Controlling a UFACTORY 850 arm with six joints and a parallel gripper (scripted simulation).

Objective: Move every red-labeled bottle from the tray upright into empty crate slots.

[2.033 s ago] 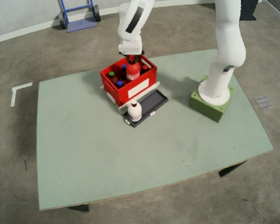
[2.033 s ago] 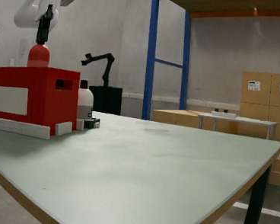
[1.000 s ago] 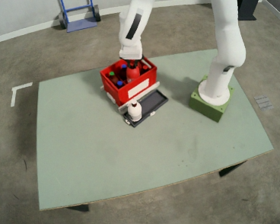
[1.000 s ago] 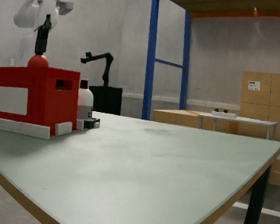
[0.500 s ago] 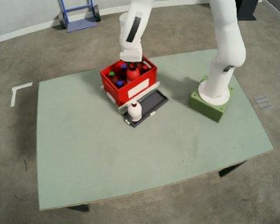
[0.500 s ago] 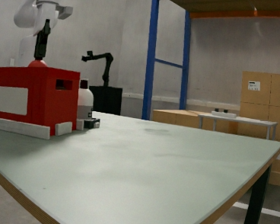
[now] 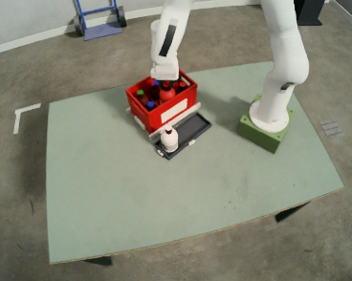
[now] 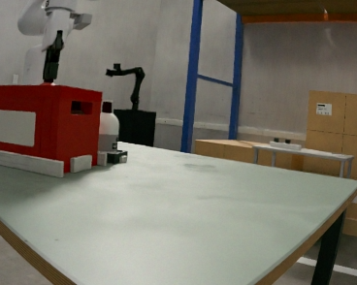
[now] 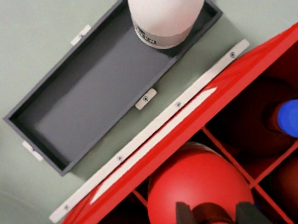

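My gripper is now 70 mm above the red-capped bottle. Round my hand: white bottle: 20 mm ahead, 180 mm to the left, 140 mm below; red crate: 20 mm ahead, 40 mm to the right, 140 mm below; dark grey tray: 50 mm behind, 130 mm to the left, 210 mm below.
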